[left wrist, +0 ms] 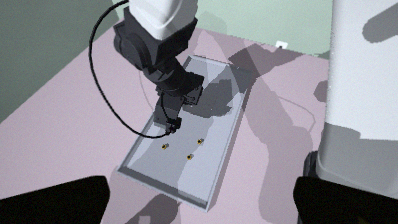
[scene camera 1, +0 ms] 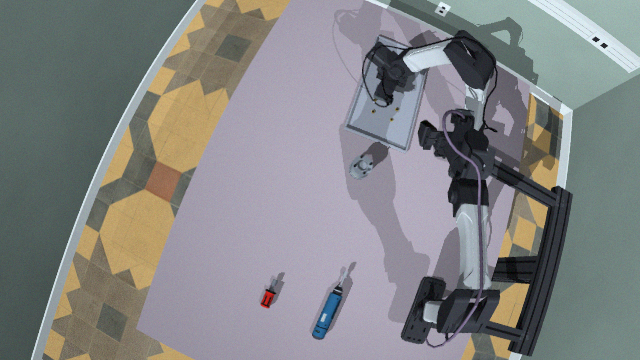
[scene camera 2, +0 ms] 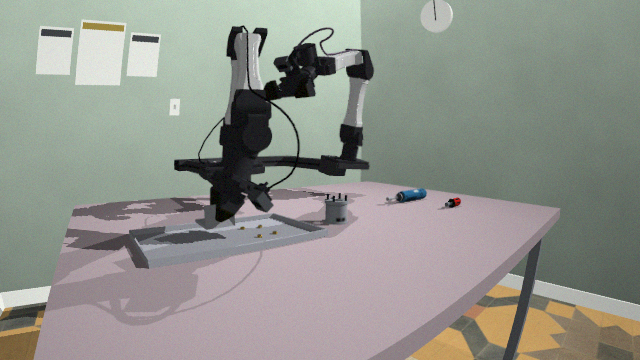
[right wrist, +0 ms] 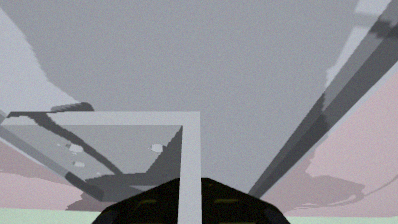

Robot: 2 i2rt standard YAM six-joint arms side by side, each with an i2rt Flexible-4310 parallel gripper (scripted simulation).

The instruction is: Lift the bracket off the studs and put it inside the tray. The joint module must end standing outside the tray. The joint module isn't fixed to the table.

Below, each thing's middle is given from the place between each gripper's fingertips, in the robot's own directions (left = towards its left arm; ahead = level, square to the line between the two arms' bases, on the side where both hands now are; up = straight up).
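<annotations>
The tray (scene camera 2: 176,240) sits 2 cm behind my right hand (scene camera 2: 217,220), 2 cm to the left of it and 5 cm below it. Then there is the grey L-shaped bracket (right wrist: 119,148), 1 cm below my right hand and 3 cm behind it. Going by its middle, the bracket is nearer to my right hand than to my left gripper.
Counted from my left gripper (scene camera 2: 280,97), the tray is 33 cm below, 23 cm to the right and 10 cm ahead. That same gripper is 29 cm above the grey L-shaped bracket, 25 cm to the left of it and 10 cm short of it.
</annotations>
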